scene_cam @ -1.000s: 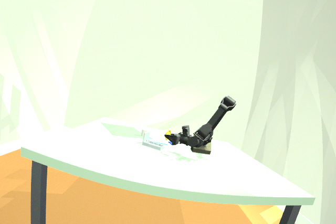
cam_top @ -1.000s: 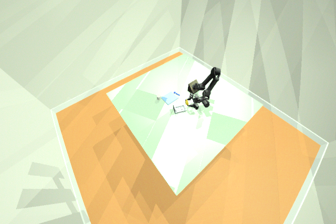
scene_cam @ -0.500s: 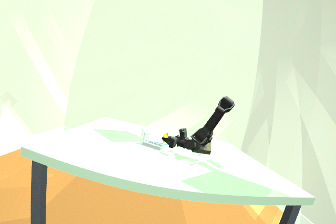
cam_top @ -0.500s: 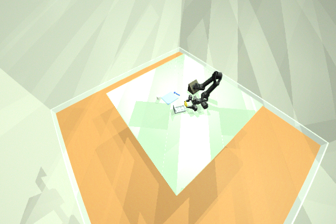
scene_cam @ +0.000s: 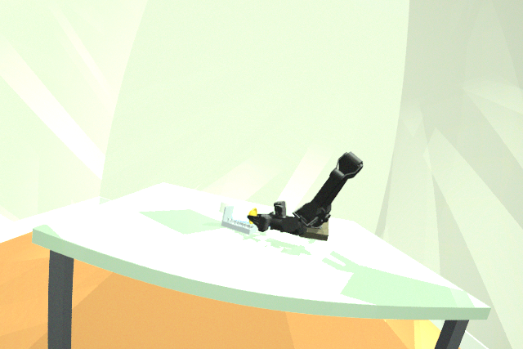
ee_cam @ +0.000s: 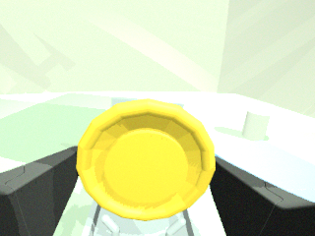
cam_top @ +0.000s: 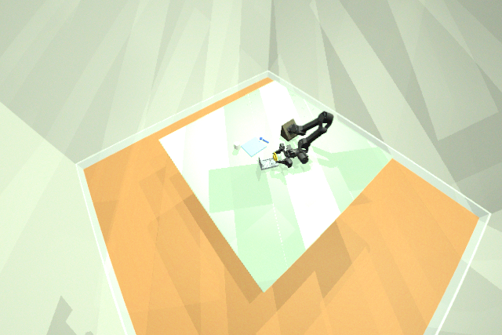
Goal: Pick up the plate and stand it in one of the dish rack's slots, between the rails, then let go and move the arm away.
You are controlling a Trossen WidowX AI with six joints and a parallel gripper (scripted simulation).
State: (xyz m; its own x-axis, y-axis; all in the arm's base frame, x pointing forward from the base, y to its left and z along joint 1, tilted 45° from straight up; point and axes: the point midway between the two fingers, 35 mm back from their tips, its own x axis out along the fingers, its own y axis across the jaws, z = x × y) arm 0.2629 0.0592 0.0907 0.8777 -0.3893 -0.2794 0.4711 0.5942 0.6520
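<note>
Right now my gripper tip is 30 mm short of the dish rack, 20 mm to the left of it and 50 mm above it. From my gripper tip the other things lie so: light blue mat: 210 mm to the right, 70 mm below; blue spoon: 100 mm behind, 210 mm to the right, 70 mm below; yellow plate: 10 mm behind.
</note>
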